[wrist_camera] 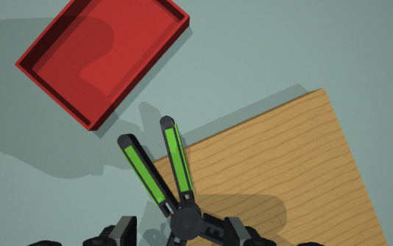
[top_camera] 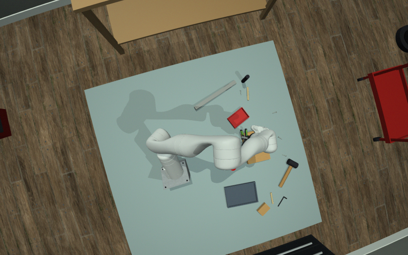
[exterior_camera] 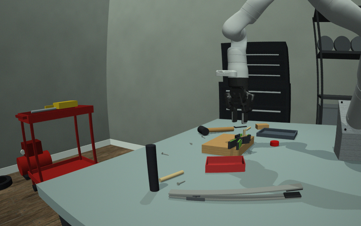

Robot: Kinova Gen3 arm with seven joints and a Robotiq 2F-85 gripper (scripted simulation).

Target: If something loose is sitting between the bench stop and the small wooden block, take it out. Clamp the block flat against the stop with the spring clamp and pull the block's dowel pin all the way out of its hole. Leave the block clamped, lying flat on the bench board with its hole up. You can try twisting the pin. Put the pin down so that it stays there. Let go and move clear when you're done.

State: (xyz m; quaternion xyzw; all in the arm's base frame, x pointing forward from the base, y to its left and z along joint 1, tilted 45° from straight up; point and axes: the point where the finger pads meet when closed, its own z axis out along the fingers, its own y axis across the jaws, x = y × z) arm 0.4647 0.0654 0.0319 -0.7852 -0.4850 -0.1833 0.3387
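The dowel pin is 7 cm to the right of my hand and 8 cm below it. Round my hand: small wooden block: 7 cm to the right, 9 cm below; red tray: 14 cm to the left, 13 cm below; wooden bench board: 5 cm ahead, 7 cm to the right, 11 cm below.
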